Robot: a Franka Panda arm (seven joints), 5 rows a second.
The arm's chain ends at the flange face. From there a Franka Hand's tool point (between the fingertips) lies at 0.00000 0.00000 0.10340 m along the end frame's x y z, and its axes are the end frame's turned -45 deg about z.
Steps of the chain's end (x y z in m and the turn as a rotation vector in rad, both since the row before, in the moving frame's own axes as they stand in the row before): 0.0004, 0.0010, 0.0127, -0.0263, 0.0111, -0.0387; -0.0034, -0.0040, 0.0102, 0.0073, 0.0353, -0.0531; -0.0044, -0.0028, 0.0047, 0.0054, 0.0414, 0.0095; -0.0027, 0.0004, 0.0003, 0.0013, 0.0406, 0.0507
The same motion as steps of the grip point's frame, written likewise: -0.0015, 0.0037, 0.0127, -0.0264, -0.0107, -0.0387; 0.0036, -0.0033, 0.0101, -0.0198, 0.0301, -0.0531; 0.0023, -0.0024, 0.0046, -0.0255, 0.0331, 0.0095; 0.0008, 0.0013, 0.0002, -0.0278, 0.0296, 0.0507
